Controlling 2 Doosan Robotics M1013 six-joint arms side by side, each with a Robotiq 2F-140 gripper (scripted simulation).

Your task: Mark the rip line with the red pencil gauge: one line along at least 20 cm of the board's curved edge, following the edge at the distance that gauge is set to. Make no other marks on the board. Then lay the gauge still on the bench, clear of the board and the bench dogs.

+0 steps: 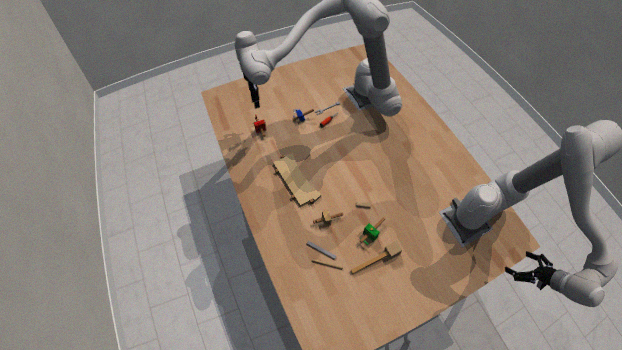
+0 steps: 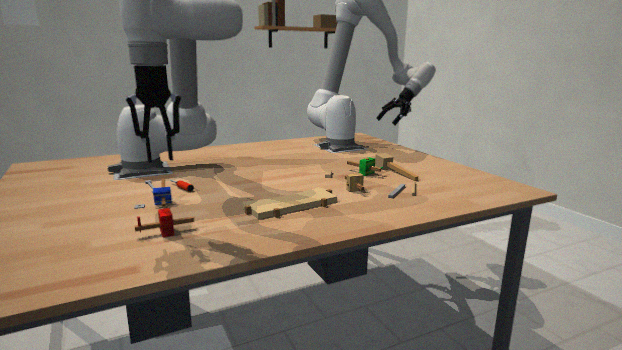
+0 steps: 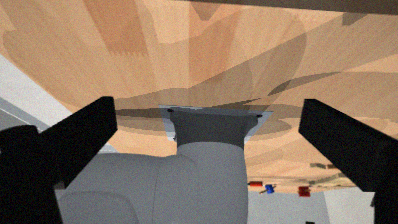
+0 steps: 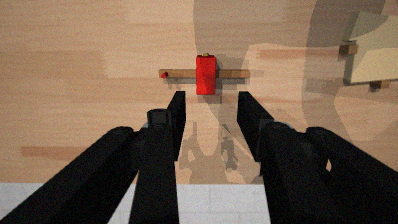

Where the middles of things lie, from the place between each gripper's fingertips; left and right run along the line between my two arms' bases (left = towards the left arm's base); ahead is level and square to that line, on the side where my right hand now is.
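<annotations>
Red pencil gauge (image 4: pixel 205 73): 2 cm behind my right hand (image 2: pixel 160 160), 1 cm to the right of it and 22 cm below it. Going by their middles, the gauge is the nearest to my right hand of the things named here. The pale board (image 1: pixel 297 183) is 3 cm behind my right hand, 41 cm to the left of it and 23 cm below it.
My left hand (image 1: pixel 516 261) is 70 cm short of the pale board, 95 cm to the left of it and 11 cm above it. By its middle, the board is nearer to my right hand than to my left hand.
</annotations>
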